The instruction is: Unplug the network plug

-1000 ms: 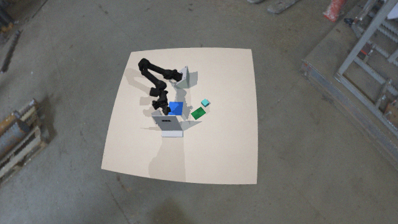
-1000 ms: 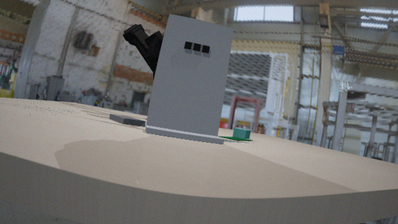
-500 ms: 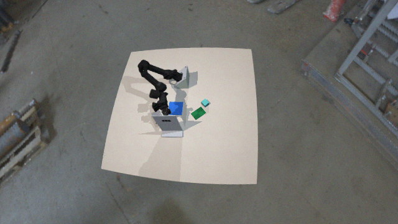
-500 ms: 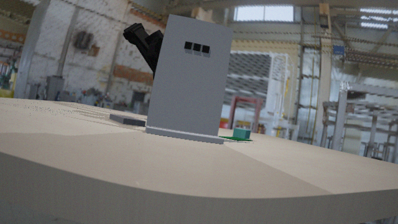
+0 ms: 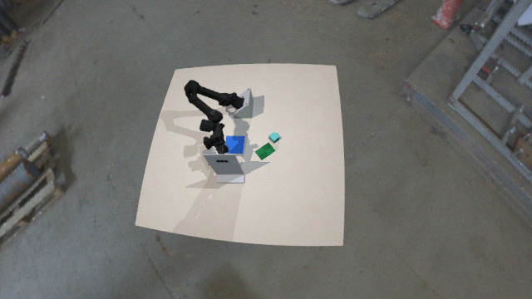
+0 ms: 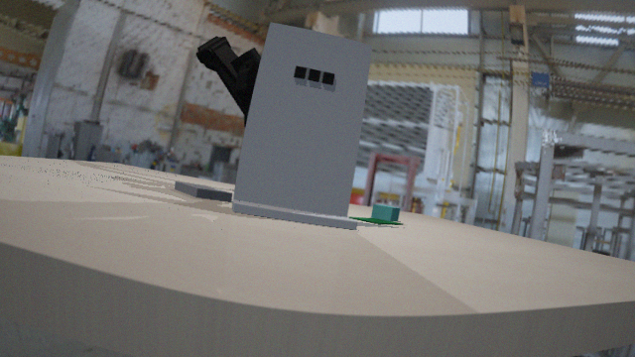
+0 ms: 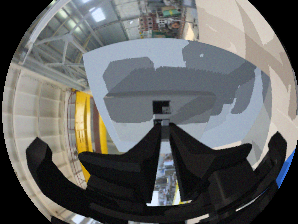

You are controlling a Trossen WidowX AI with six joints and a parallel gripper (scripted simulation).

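My gripper tip is now 21 cm above the blue marked square, 18 cm past it and 1 cm to the left of it. The rest, counted from my gripper tip: grey upright panel 8 cm below, 2 cm ahead; network plug right at my gripper tip; grey plate 20 cm below, 15 cm to the right, 9 cm behind.
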